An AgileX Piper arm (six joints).
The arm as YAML. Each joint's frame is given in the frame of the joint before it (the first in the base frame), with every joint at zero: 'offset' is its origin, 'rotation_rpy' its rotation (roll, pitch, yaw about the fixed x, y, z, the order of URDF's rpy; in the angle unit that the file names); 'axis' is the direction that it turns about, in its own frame. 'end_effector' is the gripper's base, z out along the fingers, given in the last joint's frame.
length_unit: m
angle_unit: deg
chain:
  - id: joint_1
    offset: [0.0, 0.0, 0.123]
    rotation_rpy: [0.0, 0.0, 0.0]
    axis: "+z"
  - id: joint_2
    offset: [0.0, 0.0, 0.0]
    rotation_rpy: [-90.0, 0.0, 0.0]
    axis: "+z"
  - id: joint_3
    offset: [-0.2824, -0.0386, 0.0]
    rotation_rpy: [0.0, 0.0, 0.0]
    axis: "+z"
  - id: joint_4
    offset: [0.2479, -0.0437, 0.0]
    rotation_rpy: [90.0, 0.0, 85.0]
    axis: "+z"
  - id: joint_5
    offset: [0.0, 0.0, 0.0]
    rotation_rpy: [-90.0, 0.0, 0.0]
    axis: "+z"
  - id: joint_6
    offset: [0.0, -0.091, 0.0]
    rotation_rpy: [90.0, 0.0, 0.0]
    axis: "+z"
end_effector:
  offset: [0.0, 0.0, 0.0]
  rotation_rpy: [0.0, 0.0, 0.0]
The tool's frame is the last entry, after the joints.
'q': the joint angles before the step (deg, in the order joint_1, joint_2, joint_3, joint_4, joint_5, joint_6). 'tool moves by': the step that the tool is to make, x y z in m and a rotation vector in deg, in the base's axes. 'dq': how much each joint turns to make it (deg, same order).
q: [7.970 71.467 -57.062 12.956 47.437 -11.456]
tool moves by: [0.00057 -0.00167 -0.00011 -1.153 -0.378 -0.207]
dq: [0.001 0.001 0.000 -1.463 -0.295 0.470]
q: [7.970 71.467 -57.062 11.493 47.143 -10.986]
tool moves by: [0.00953 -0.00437 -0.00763 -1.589 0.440 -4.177]
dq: [0.001 1.983 -0.052 -4.699 -1.957 5.718]
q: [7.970 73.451 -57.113 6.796 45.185 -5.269]
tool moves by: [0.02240 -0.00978 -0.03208 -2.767 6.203 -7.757]
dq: [-0.963 6.971 -0.060 -7.227 -0.787 9.980]
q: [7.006 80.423 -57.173 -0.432 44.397 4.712]
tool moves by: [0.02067 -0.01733 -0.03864 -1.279 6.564 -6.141]
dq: [-3.265 7.849 0.000 -2.594 -1.106 4.257]
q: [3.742 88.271 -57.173 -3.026 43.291 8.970]
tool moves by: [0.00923 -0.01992 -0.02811 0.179 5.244 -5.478]
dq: [-3.784 5.347 0.000 -0.284 -0.039 1.931]
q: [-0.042 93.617 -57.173 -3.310 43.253 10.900]
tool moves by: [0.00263 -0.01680 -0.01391 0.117 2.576 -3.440]
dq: [-3.105 2.593 -0.001 -0.055 0.001 0.376]
